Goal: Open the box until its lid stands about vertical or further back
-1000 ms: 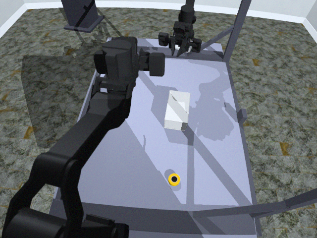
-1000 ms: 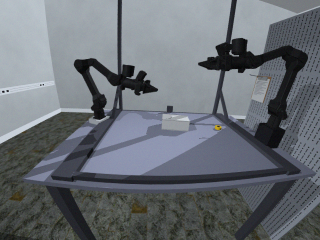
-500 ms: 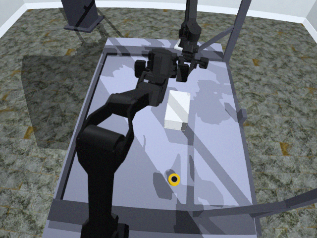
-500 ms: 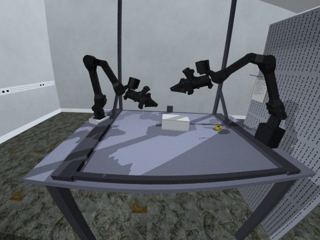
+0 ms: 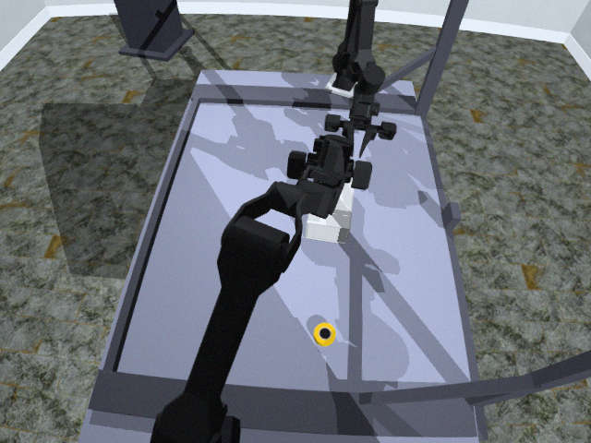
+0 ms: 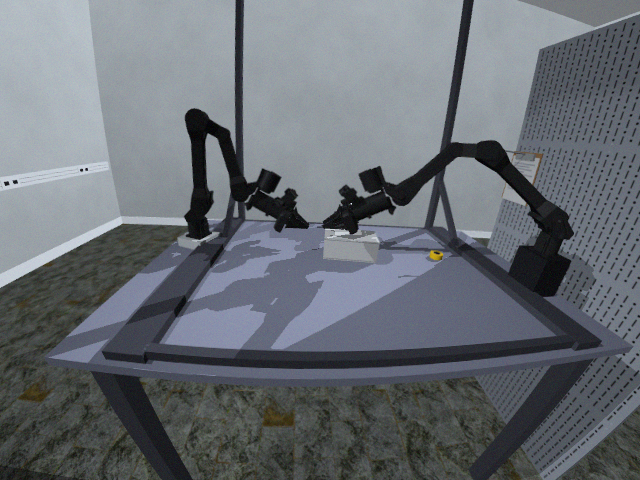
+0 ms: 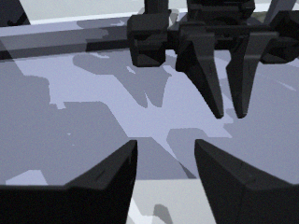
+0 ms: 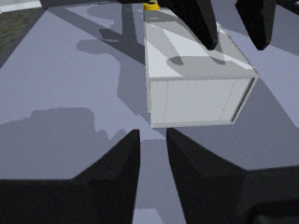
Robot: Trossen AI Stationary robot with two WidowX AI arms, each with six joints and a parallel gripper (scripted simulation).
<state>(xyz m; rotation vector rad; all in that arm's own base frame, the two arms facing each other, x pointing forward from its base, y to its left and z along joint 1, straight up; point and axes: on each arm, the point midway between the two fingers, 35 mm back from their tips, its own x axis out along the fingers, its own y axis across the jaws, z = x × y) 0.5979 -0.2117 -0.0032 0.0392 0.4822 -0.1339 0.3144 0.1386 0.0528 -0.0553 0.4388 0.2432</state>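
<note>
Now: left hand 5 cm past the box, 6 cm to the right of it and 7 cm above it.
</note>
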